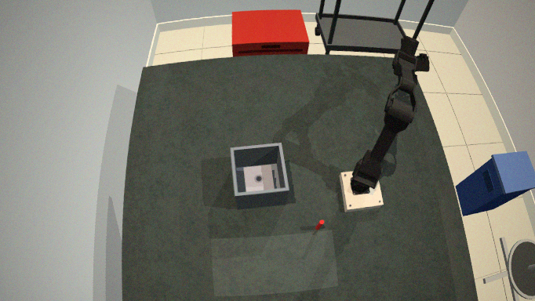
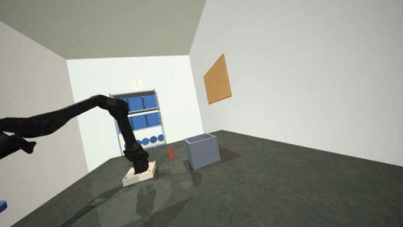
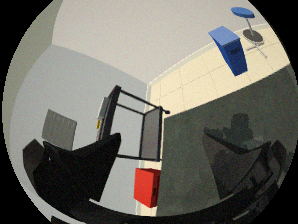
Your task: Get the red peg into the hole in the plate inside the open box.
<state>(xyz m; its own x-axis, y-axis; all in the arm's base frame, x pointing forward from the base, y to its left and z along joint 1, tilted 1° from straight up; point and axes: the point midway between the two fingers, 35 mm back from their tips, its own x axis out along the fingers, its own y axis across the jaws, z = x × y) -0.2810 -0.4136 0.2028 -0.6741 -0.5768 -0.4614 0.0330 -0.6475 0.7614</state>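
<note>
Right now my gripper tip is 47 cm short of the red peg, 56 cm to the right of it and 17 cm above it. Round my gripper tip: light grey plate 65 cm ahead, 39 cm to the left, 17 cm below.
</note>
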